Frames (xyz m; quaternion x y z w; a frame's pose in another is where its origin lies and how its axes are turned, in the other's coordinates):
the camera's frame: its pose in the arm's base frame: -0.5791 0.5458 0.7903 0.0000 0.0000 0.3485 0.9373
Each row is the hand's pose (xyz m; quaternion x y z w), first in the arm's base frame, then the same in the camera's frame.
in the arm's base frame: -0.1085 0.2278 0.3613 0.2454 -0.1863 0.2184 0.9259
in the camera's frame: 0.1485 -0.5482 -0.4290 0.1651 -0.2602 -0.1180 0.9440
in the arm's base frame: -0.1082 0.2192 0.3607 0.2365 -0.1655 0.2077 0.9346
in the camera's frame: 0.1431 -0.5549 -0.4296 0.1640 -0.2376 -0.1310 0.9484
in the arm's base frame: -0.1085 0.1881 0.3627 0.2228 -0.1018 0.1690 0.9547
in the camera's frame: 0.1226 -0.5783 -0.4276 0.1734 -0.1731 -0.1743 0.9537
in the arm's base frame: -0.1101 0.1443 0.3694 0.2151 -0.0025 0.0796 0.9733
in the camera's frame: 0.0928 -0.6104 -0.4209 0.2008 -0.0773 -0.2646 0.9401
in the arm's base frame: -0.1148 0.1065 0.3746 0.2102 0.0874 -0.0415 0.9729
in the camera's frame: 0.0645 -0.6359 -0.4157 0.2275 0.0087 -0.3779 0.8974
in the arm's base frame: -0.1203 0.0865 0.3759 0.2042 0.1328 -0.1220 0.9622
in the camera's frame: 0.0473 -0.6475 -0.4144 0.2377 0.0533 -0.4497 0.8593
